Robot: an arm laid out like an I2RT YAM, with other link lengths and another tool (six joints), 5 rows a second.
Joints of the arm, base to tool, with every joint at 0 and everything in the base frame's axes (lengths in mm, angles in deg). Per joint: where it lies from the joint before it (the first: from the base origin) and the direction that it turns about. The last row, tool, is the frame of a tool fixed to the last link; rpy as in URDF.
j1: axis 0 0 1 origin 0 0 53.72
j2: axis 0 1 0 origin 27.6 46.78 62.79
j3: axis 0 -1 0 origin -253.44 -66.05 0
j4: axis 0 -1 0 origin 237.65 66.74 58.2
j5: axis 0 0 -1 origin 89.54 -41.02 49.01
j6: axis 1 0 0 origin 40.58 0 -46.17
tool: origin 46 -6 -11 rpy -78.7 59.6 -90
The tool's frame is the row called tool.
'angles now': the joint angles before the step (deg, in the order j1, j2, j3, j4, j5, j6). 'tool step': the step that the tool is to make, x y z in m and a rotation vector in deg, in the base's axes. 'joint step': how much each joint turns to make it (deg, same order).
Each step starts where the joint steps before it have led.
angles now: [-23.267, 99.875, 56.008, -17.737, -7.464, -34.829]
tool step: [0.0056, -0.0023, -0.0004, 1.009, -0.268, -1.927]
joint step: [-0.018, 1.311, 1.487, -0.044, 0.002, 2.189]
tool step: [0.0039, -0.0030, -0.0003, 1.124, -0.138, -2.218]
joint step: [-0.224, 1.084, 1.323, -0.261, -0.002, 2.290]
